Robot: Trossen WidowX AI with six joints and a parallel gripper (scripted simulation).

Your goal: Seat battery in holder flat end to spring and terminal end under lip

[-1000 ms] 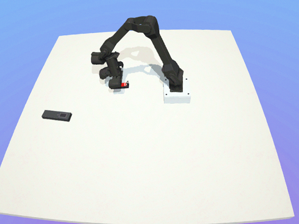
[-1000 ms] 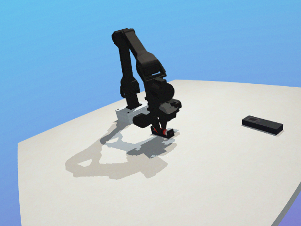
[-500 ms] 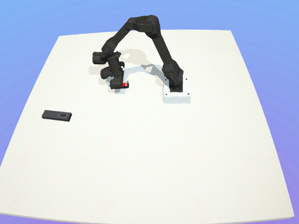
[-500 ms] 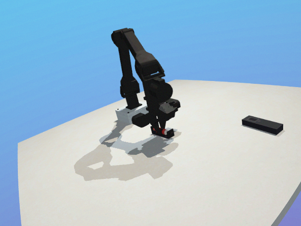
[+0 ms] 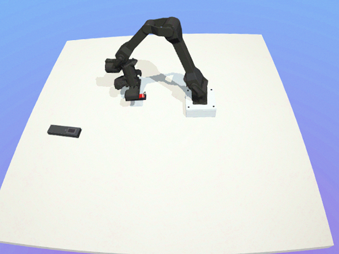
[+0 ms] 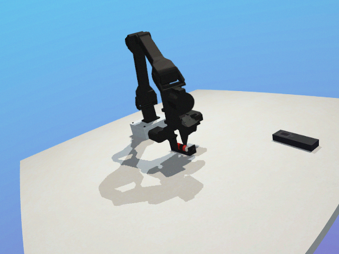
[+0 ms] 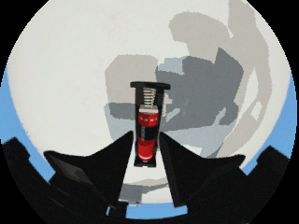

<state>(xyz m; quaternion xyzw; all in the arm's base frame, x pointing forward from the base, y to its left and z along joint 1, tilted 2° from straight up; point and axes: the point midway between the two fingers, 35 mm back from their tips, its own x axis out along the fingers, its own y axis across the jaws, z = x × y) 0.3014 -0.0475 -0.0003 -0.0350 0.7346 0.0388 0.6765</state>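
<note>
My gripper tip is now 1 cm below the battery. The rest, counted from my gripper tip: dark flat rectangular box 31 cm ahead, 23 cm to the left, 1 cm above.
</note>
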